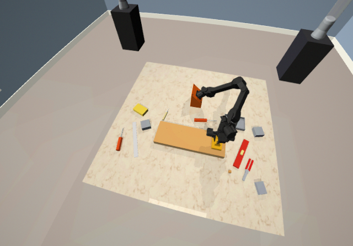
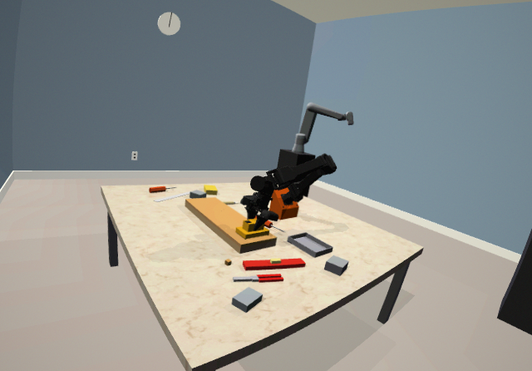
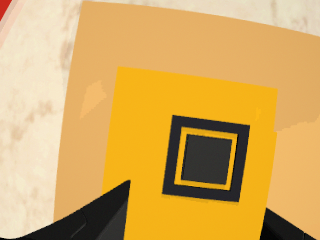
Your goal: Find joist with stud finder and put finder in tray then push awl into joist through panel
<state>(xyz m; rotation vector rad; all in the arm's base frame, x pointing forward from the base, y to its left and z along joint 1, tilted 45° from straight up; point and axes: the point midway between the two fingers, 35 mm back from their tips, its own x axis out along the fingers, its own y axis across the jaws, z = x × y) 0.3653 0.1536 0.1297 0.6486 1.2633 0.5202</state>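
Now: the grey tray 23 cm behind my gripper tip, 13 cm to the left of it and 5 cm below it. The rest, counted from my gripper tip: square light: 2 cm ahead, 3 cm above; yellow stud finder: 1 cm ahead, 2 cm above; red level: 2 cm ahead, 19 cm to the left, 5 cm below.
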